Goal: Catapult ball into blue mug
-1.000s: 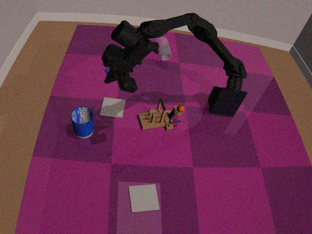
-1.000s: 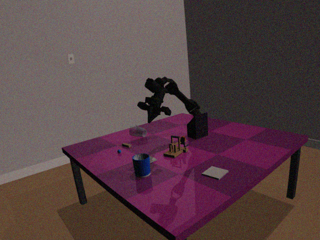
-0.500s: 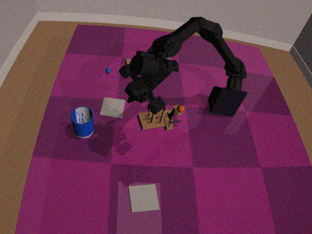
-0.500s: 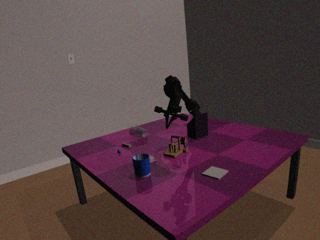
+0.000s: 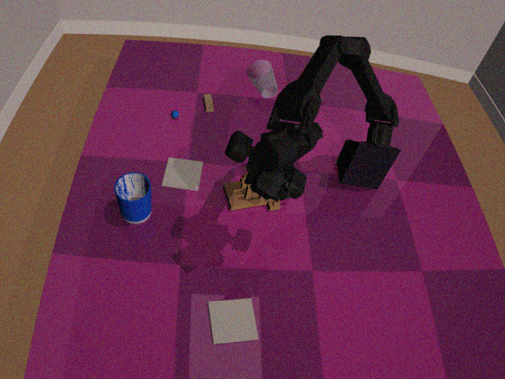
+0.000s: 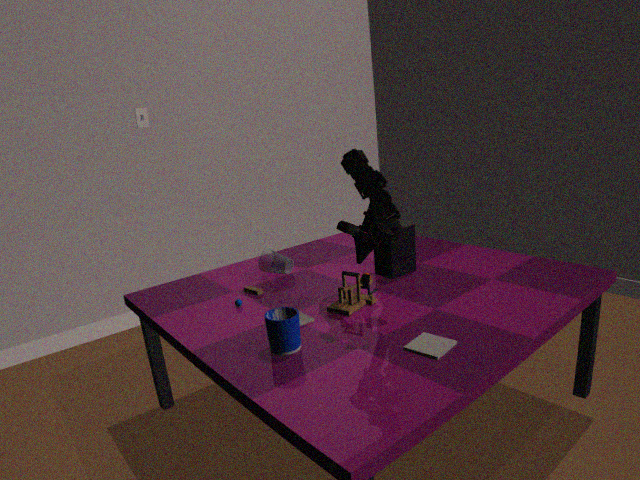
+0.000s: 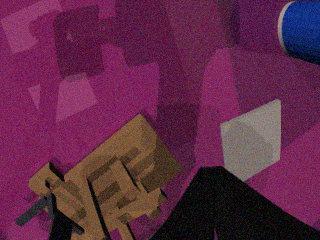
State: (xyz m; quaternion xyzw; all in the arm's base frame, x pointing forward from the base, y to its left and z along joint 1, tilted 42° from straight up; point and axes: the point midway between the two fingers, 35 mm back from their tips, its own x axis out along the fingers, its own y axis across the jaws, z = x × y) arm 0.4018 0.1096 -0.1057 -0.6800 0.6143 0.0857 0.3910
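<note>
Now: gripper tip 160 mm past the orange ball, 100 mm to the left of it and 110 mm above it. The rest, counted from my gripper tip: small blue ball: 150 mm ahead, 410 mm to the right, 160 mm below; then wooden catapult: 90 mm behind, 80 mm to the right, 120 mm below; then blue mug: 260 mm ahead, 50 mm to the right, 140 mm below.
</note>
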